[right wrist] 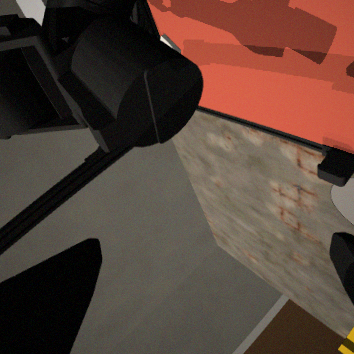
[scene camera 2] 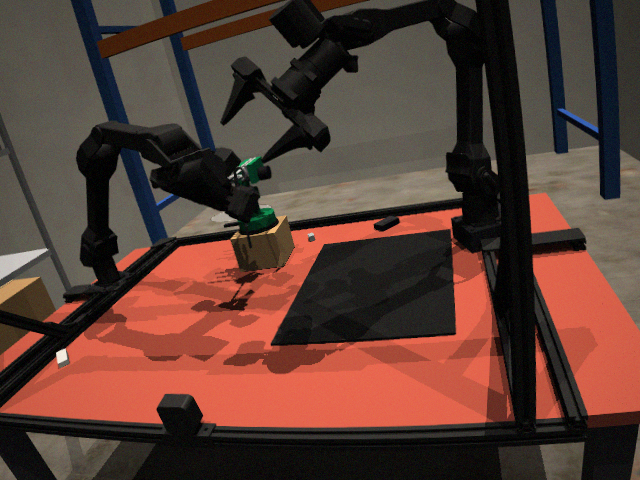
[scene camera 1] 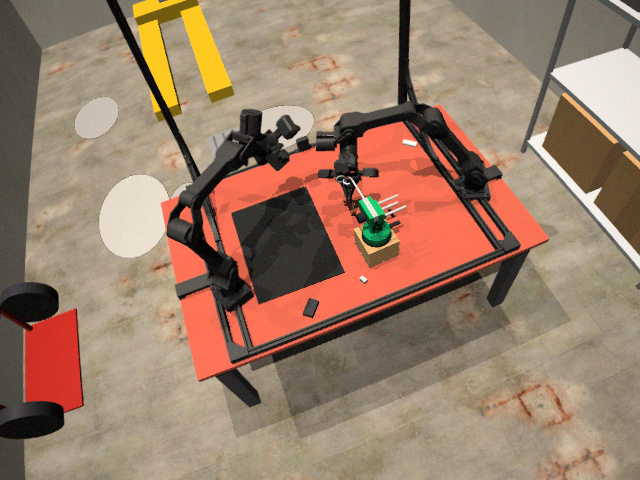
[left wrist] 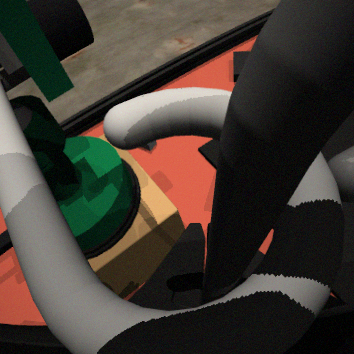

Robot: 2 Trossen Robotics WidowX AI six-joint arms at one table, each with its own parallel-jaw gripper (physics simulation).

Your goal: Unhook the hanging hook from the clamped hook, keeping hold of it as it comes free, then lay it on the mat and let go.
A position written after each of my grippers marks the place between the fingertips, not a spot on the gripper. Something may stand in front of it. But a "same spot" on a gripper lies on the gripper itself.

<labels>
My right gripper shows in the right wrist view, in scene camera 2 and in scene camera 1 point(291, 136); in the left wrist view it is out of frame. One and the same spot on a wooden block: point(left wrist: 157, 226) is point(scene camera 2: 266, 234). One and the same spot on my right gripper: point(right wrist: 51, 297) is point(scene camera 2: 238, 109).
</labels>
